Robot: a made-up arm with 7 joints.
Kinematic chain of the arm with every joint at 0, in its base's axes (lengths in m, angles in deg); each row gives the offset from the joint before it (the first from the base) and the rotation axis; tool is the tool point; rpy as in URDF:
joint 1: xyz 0 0 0.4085 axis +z
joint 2: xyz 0 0 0 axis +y
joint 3: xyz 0 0 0.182 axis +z
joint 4: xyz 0.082 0 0 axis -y
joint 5: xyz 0.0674 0 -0.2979 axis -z
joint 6: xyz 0 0 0 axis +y
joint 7: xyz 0.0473 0 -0.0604 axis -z
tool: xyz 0 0 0 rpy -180 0 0
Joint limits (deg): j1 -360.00..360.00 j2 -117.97..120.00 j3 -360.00..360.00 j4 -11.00..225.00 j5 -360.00..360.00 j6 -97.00..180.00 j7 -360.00..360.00
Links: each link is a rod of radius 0.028 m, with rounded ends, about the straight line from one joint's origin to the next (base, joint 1, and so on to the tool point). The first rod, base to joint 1, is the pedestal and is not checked.
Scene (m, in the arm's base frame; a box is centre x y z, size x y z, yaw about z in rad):
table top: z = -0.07
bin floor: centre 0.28 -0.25 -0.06 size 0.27 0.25 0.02 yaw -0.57
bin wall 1: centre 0.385 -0.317 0 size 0.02 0.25 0.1 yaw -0.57
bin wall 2: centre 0.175 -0.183 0 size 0.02 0.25 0.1 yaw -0.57
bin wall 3: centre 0.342 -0.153 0 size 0.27 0.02 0.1 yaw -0.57
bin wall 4: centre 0.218 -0.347 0 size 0.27 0.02 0.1 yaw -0.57
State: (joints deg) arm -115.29 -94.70 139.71 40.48 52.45 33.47 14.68
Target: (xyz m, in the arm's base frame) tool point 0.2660 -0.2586 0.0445
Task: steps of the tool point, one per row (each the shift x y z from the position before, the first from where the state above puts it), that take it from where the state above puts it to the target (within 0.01 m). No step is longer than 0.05 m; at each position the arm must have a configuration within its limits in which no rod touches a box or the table.
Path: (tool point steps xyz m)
1: 0.0286 -0.0197 -0.0216
2: 0.0230 -0.0215 -0.0201
3: 0.0157 -0.0210 -0.0201
4: 0.0078 -0.0179 -0.0217

